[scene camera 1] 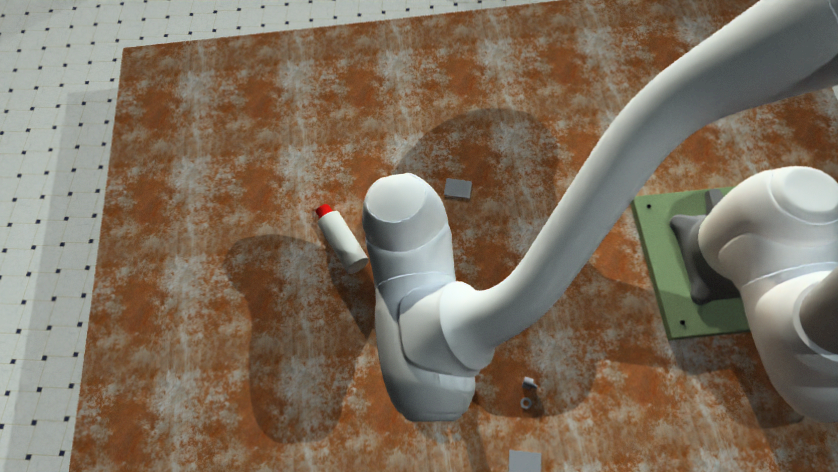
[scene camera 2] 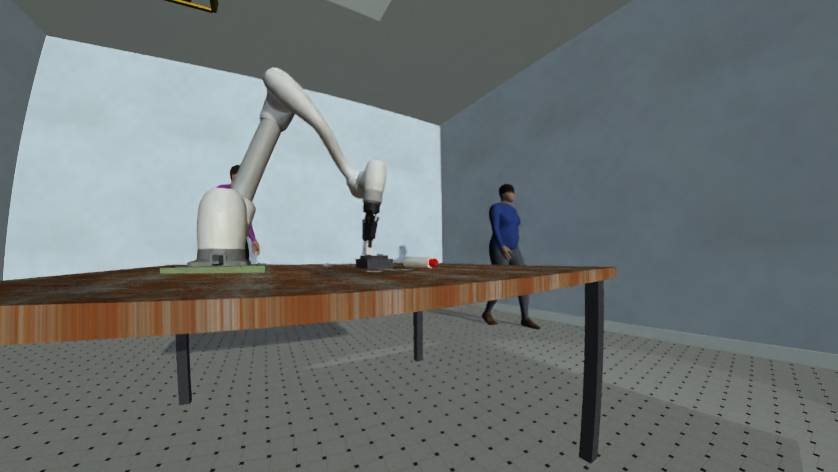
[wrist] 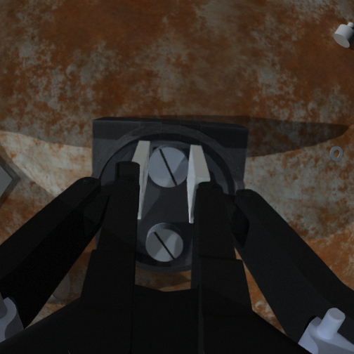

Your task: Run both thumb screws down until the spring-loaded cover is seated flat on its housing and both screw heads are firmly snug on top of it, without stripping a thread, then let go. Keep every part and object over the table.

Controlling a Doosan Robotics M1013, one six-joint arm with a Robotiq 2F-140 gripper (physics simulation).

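Frame: origin at the arm's base, x ahead, y left, z up, level; centimetres.
Where they show: gripper, fingertip midpoint: (scene camera 2: 366, 255); arm's base at its link origin: (scene camera 1: 726, 255) (scene camera 2: 222, 265).
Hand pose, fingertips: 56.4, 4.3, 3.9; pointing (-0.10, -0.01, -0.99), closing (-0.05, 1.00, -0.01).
Note:
Things, the pixels of their centre, and the offset from my fingertips, as dx, dy, dz.
- dark square housing at the middle of its body: (scene camera 2: 374, 261) +3.6, +0.3, -3.0
- white bottle with a red cap, body centre: (scene camera 1: 339, 236) (scene camera 2: 420, 262) +18.1, -16.6, -3.3
- small stepped part at the middle of its body: (scene camera 1: 530, 384) -14.9, +15.8, -4.8
- ring at the middle of its body: (scene camera 1: 526, 403) -13.8, +18.9, -5.7
The dark square housing (scene camera 2: 374, 262) (wrist: 111, 131) stands on the table, with the round dark cover (wrist: 169, 207) inside its rim. The far screw head (wrist: 168, 167) and near screw head (wrist: 165, 244) are grey, round and slotted. The near head's knurled side shows. My gripper (scene camera 2: 368, 243) (wrist: 168, 160) points down over the housing, its pale pads on either side of the far screw head and seemingly against it; it is shut on that head. The near head lies outside the pads. In scene camera 1 the arm hides housing and gripper. Whether the cover sits flat cannot be told.
A white bottle with a red cap (scene camera 1: 341, 237) (scene camera 2: 417, 262) lies beside the housing. Grey blocks (scene camera 1: 457, 188) (scene camera 1: 524, 460), a small stepped part (scene camera 1: 529, 382) (wrist: 344, 36) and a ring (scene camera 1: 526, 402) (wrist: 336, 153) lie around. The green base plate (scene camera 1: 656, 263) carries the arm.

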